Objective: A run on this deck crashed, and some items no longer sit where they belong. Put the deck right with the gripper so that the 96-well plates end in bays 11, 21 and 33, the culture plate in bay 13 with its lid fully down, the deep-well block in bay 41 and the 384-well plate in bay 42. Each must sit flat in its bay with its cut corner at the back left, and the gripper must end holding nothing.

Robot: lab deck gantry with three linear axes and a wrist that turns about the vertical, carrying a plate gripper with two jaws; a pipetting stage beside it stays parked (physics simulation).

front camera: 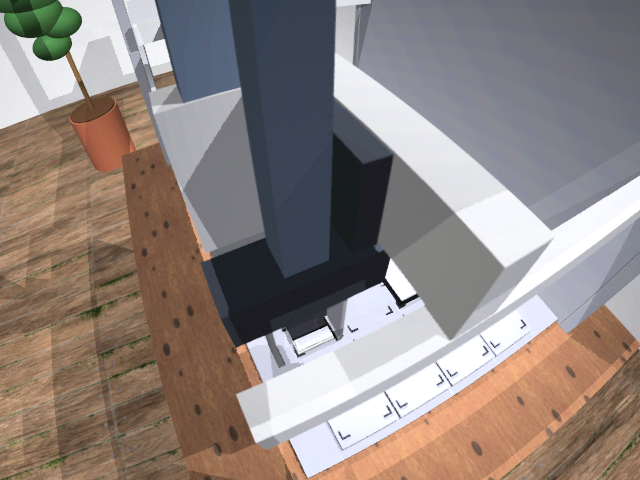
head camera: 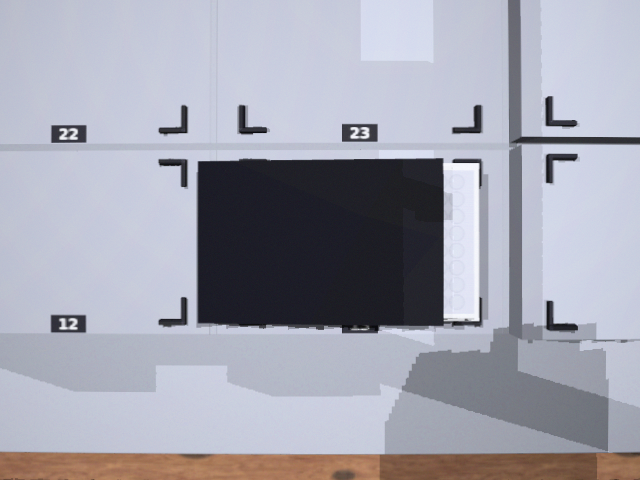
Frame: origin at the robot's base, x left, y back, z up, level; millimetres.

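Where they show: gripper, fingertip midpoint: (front camera: 305, 342).
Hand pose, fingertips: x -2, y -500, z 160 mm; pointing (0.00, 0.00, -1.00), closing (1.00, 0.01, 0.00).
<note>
Each offset is from my fingertips to the top centre of the thing. "pt": to the spot under its first point.
The culture plate @(dx +45, dy +108, dz -146 mm) (front camera: 313, 339) (head camera: 461, 242) is white with round wells and sits at bay 13. Its dark lid @(dx +45, dy +131, dz -138 mm) (front camera: 305, 328) (head camera: 320, 242) lies shifted left in the head view, past the bay's left corner guides, so a strip of wells shows at the right. Whether the lid is tilted, and where the plate's cut corner is, cannot be seen. My gripper (front camera: 309, 347) is low over this plate with its jaws apart on either side of it, and looks open. The jaws do not show in the head view. A black-edged white plate @(dx +259, dy +108, dz -146 mm) (front camera: 402, 283) shows partly behind the gripper.
The white gantry beam (front camera: 356, 356) crosses the front view and hides part of the deck. Several white pads @(pt dx +40, dy -110, dz -146 mm) (front camera: 361, 421) with corner guides lie along the right deck edge. Corner guides of bays 12, 22 and 23 show around bay 13. A potted plant (front camera: 103, 134) stands on the floor.
</note>
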